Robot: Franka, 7 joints.
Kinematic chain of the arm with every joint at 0, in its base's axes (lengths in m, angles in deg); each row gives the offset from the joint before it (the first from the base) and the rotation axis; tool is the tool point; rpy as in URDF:
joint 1: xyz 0 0 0.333 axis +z
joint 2: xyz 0 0 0 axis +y
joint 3: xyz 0 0 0.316 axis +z
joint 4: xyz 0.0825 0 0 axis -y
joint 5: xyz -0.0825 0 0.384 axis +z
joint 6: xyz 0 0 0 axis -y
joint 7: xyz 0.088 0 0 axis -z
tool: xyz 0 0 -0.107 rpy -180 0 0
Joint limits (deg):
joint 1: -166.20..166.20
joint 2: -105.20..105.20
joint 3: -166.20..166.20
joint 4: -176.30..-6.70
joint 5: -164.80..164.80
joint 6: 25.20..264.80
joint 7: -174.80..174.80
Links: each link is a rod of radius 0.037 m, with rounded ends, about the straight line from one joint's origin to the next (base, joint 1, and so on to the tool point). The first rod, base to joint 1, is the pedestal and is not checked.
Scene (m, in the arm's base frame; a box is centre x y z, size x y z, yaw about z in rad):
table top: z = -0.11
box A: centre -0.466 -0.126 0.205 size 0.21 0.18 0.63 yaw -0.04
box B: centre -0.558 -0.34 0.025 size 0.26 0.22 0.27 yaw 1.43
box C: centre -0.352 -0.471 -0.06 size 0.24 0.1 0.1 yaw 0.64
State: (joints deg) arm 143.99 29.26 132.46 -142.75 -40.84 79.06 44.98
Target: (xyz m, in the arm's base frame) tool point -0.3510 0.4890 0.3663
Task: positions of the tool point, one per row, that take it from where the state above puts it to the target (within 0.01 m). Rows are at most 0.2 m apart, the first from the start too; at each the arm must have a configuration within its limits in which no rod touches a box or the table.
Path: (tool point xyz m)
1: -0.1549 -0.3768 0.4493
2: -0.2805 -0.3454 0.5262
3: -0.3919 -0.2588 0.6044
4: -0.4660 -0.1260 0.6802
5: -0.5232 0.0367 0.6174
6: -0.5218 0.2067 0.5415
7: -0.4621 0.3637 0.4561
8: -0.3510 0.4890 0.3663

